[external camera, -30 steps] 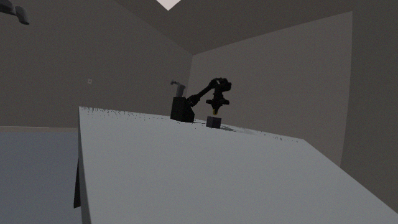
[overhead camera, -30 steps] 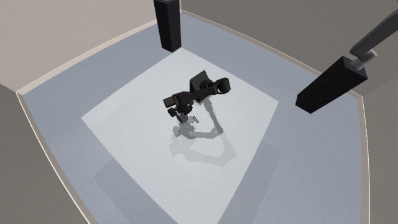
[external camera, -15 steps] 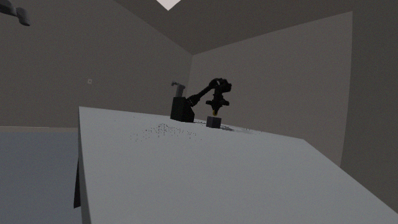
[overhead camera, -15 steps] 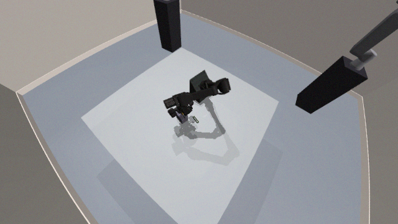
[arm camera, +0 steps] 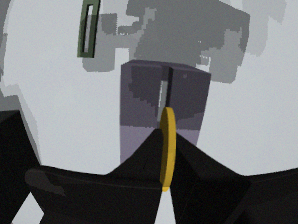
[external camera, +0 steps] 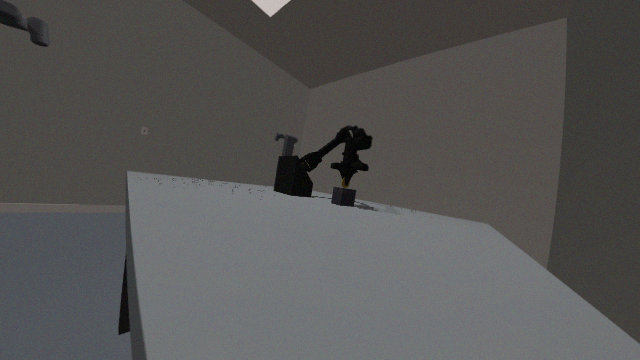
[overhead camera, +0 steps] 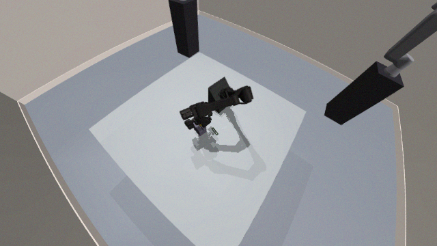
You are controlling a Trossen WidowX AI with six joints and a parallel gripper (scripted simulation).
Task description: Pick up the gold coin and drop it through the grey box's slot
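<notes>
My gripper tip is 1 cm below the gold coin.
</notes>
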